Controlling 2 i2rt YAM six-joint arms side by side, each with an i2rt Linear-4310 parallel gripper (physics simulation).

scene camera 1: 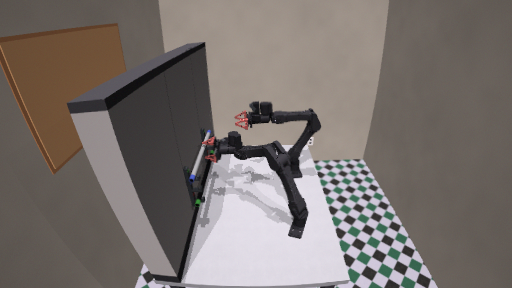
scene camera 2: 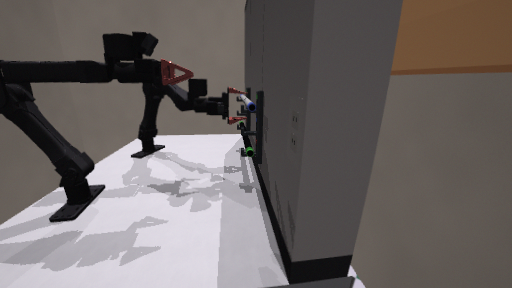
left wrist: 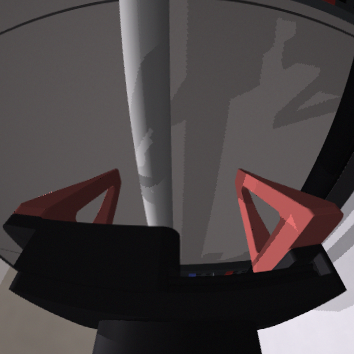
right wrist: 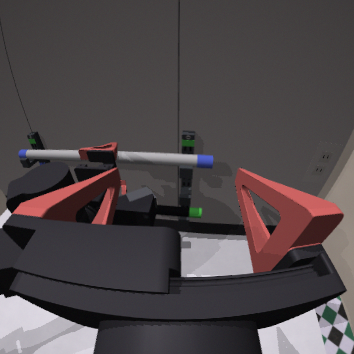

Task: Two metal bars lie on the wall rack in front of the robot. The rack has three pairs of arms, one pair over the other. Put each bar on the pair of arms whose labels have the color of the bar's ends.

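Frame: origin at the left arm's base, x ahead, y left, z up, level; centimetres.
Seen in the pictures: left gripper, fingertip midpoint: (scene camera 1: 203, 150) (left wrist: 177, 175) (right wrist: 118, 162); right gripper, fingertip midpoint: (scene camera 1: 234, 120) (scene camera 2: 192, 74) (right wrist: 177, 174); left arm's base at its link origin: (scene camera 1: 298, 223) (scene camera 2: 149, 151); right arm's base at its link origin: (scene camera 1: 294, 169) (scene camera 2: 81, 202).
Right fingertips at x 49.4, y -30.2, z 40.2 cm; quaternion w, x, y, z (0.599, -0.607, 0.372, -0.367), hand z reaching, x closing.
Observation:
Offsets run from my right fingertips to a thing's top centre. Level surfaces: height alone.
The grey bar with blue ends @(dz -8.3, dx +9.5, dy +25.0 cm) (scene camera 1: 201, 160) (scene camera 2: 246, 101) (left wrist: 150, 100) (right wrist: 145, 158) lies on the rack's top arms, by the green labels. The black bar with green ends @(dz -23.3, dx +8.7, dy +25.9 cm) (scene camera 2: 247, 142) (right wrist: 172, 209) lies on the lowest arms, by the red labels. The rack @(dz -4.9, dx +17.1, dy +6.6 cm) (scene camera 2: 260, 125) (right wrist: 185, 176) has a blue label between them. My left gripper (scene camera 1: 207, 150) (scene camera 2: 245, 106) (left wrist: 177, 175) is open at the grey bar's middle, one finger above it and one below. It hides part of the black bar. My right gripper (scene camera 1: 236, 121) (scene camera 2: 192, 74) (right wrist: 177, 174) is open and empty, back from the wall.
The dark wall panel (scene camera 1: 150, 150) (scene camera 2: 285, 65) stands right behind the rack. The white table @(dz -40.2 cm) (scene camera 1: 260, 255) (scene camera 2: 175, 250) lies below. In the right wrist view, the left arm covers the area under the left half of the grey bar.

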